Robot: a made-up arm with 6 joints.
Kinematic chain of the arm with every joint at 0, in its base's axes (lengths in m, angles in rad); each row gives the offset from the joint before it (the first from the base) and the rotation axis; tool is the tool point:
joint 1: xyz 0 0 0.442 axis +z
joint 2: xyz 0.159 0 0 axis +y
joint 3: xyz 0 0 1.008 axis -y
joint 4: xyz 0 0 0.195 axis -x
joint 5: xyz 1.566 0 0 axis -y
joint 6: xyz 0.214 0 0 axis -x
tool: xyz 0 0 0
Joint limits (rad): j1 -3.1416..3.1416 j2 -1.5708..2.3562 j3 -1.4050..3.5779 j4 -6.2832..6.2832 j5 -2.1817..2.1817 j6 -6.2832..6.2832
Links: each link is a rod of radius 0.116 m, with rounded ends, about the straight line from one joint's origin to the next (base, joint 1, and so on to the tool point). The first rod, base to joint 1, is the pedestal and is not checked.
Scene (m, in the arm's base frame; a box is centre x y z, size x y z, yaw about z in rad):
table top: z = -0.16
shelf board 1: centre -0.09 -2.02 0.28 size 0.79 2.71 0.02 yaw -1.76
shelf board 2: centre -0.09 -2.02 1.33 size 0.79 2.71 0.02 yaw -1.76
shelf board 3: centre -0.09 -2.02 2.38 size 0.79 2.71 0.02 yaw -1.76
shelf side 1: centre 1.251 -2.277 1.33 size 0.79 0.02 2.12 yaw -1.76
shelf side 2: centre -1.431 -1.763 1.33 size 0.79 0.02 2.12 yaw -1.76
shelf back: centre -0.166 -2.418 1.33 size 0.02 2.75 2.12 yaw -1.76
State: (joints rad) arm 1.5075 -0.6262 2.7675 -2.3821 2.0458 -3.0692
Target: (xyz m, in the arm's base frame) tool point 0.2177 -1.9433 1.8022
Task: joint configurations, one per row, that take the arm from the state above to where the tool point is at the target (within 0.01 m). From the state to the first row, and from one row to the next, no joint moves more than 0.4 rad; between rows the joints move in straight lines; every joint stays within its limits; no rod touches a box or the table.
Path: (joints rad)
1: 1.5335 -0.4053 3.0496 -2.3640 2.1138 -3.0692
2: 1.5595 -0.1845 3.3318 -2.3459 2.1817 -3.0692
3: 1.1617 0.0763 3.2857 -2.3304 2.1817 -3.0692
4: 0.7638 0.3371 3.2396 -2.3149 2.1817 -3.0692
5: 0.3659 0.5980 3.1936 -2.2994 2.1817 -3.0692
6: -0.0320 0.8588 3.1475 -2.2839 2.1817 -3.0692
7: -0.4299 1.1196 3.1014 -2.2684 2.1817 -3.0692
8: -0.8277 1.3804 3.0554 -2.2529 2.1817 -3.0692
9: -1.2256 1.6412 3.0093 -2.2374 2.1817 -3.0692
10: -1.3082 1.5297 2.6794 -2.2553 2.1817 -3.0692
11: -1.3908 1.4181 2.3496 -2.2733 2.1817 -3.0692

